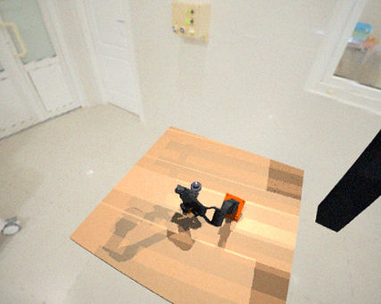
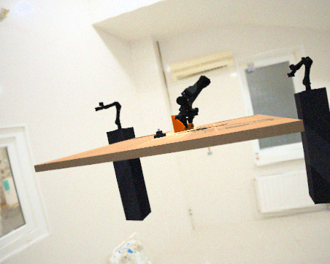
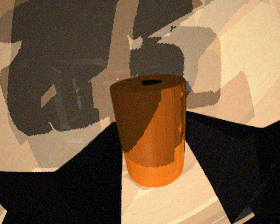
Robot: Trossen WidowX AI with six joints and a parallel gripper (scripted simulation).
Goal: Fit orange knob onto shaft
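Now: the orange knob 10 mm to the right of my gripper tip, 10 mm behind it and 10 mm above it. From my gripper tip the other things lie so: dark round pedestal 190 mm to the right, 70 mm ahead, 10 mm above.
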